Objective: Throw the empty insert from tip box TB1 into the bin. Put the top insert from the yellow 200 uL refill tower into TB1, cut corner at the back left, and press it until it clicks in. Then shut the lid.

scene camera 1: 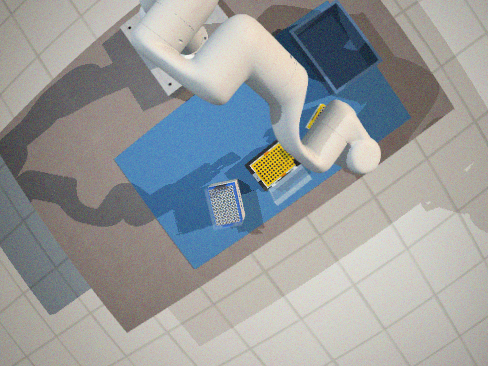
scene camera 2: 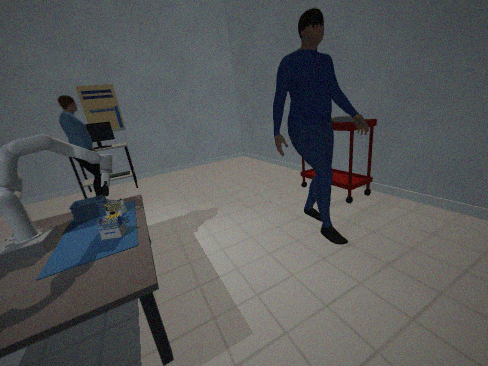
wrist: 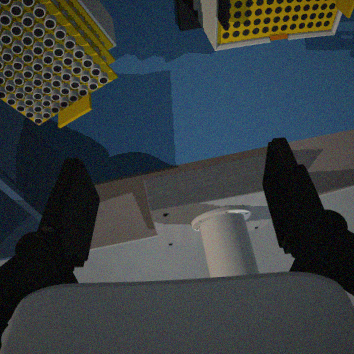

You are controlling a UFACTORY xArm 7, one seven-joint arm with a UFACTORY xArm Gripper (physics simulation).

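Observation:
Tip box TB1 (scene camera 1: 256, 181) (wrist: 210, 27) holds a yellow insert (scene camera 1: 274, 166) (wrist: 280, 17) with dark, empty holes. Its clear lid (scene camera 1: 291, 189) stands open on the side away from the arm's base. The yellow refill tower (scene camera 1: 315, 116) (wrist: 47, 60) is partly under the arm in scene camera 1; in the wrist view its top insert is full of tips, at the upper left. The blue bin (scene camera 1: 331, 91) (scene camera 2: 86, 210) stands at the mat's far end. My gripper (wrist: 175, 169) is open and empty, above the table, with tower and TB1 beyond its fingertips in the wrist view; the arm hides it in scene camera 1.
A white tip box with a blue-edged rack (scene camera 1: 225, 204) (scene camera 2: 112, 230) stands beside TB1 on the blue mat (scene camera 1: 195, 255). The arm's base plate (wrist: 125, 265) shows between the fingers. A person in dark blue (scene camera 2: 310, 100) and a red cart (scene camera 2: 352, 181) are away from the table.

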